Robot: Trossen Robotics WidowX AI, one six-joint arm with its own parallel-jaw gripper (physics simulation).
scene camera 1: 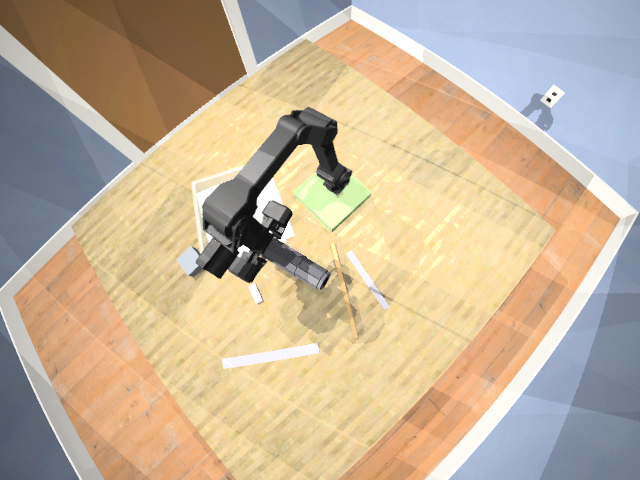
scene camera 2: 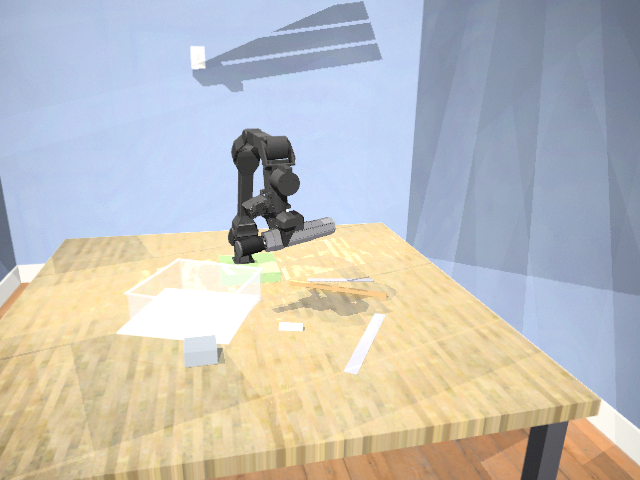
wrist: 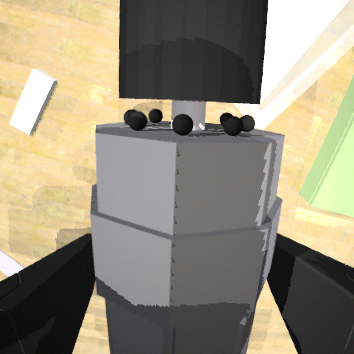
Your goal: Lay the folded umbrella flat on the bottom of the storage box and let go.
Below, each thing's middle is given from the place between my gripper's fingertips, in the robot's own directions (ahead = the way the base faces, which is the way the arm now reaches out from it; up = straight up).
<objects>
I see the storage box [scene camera 2: 191, 298] 3 cm behind my hand, 22 cm to the right of it and 14 cm below it. Round my hand: small white piece [wrist: 39, 85] (13 cm ahead, 1 cm to the right, 18 cm below).
</objects>
